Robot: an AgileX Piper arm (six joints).
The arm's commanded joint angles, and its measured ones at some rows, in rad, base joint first. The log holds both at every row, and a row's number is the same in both.
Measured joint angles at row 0:
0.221, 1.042, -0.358, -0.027, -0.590, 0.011
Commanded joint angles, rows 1 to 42:
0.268, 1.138, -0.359, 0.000, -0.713, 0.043
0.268, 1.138, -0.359, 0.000, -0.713, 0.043
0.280, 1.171, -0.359, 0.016, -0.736, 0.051
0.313, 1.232, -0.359, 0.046, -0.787, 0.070
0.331, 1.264, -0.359, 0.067, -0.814, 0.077
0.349, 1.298, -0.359, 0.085, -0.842, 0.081
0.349, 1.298, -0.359, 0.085, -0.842, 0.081
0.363, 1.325, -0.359, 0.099, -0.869, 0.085
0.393, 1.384, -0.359, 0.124, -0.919, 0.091
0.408, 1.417, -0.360, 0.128, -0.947, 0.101
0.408, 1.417, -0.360, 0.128, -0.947, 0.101
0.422, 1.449, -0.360, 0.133, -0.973, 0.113
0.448, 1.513, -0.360, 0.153, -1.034, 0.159
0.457, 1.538, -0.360, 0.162, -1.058, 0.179
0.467, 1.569, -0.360, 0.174, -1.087, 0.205
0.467, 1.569, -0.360, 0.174, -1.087, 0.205
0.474, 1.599, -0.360, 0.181, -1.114, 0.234
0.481, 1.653, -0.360, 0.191, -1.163, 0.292
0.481, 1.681, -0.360, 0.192, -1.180, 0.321
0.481, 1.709, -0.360, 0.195, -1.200, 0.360
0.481, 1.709, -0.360, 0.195, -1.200, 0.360
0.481, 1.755, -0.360, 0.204, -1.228, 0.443
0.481, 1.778, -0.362, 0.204, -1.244, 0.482
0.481, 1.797, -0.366, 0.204, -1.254, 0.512
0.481, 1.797, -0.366, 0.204, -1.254, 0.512
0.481, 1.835, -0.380, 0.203, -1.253, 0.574
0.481, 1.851, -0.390, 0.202, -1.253, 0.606
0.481, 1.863, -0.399, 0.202, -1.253, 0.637
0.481, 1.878, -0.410, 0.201, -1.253, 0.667
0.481, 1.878, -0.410, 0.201, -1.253, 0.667
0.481, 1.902, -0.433, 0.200, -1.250, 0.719
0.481, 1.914, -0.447, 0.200, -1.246, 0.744
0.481, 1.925, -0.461, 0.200, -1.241, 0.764
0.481, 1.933, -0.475, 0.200, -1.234, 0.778
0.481, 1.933, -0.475, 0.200, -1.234, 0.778
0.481, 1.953, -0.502, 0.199, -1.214, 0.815
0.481, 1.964, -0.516, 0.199, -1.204, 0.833
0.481, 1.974, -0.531, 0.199, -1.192, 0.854
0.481, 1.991, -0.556, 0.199, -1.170, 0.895
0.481, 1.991, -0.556, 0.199, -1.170, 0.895
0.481, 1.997, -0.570, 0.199, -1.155, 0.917
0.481, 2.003, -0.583, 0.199, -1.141, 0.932
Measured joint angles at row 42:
0.478, 1.990, -0.546, 0.207, -1.173, 0.873
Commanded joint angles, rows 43 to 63:
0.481, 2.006, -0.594, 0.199, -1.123, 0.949
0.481, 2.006, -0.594, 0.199, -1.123, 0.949
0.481, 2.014, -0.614, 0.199, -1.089, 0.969
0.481, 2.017, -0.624, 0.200, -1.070, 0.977
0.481, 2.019, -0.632, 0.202, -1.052, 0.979
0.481, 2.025, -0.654, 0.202, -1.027, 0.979
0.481, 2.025, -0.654, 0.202, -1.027, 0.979
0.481, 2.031, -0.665, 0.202, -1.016, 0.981
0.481, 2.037, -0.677, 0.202, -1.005, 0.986
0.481, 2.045, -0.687, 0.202, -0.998, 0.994
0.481, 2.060, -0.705, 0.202, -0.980, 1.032
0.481, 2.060, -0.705, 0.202, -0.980, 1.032
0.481, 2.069, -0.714, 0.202, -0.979, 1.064
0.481, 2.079, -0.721, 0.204, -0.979, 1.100
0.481, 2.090, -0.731, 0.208, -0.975, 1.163
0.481, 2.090, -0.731, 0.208, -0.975, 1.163
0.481, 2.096, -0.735, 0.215, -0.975, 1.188
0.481, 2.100, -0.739, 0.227, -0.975, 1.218
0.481, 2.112, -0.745, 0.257, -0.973, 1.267
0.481, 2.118, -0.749, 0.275, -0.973, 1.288
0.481, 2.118, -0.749, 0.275, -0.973, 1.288
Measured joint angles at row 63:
0.478, 2.107, -0.733, 0.239, -0.976, 1.218
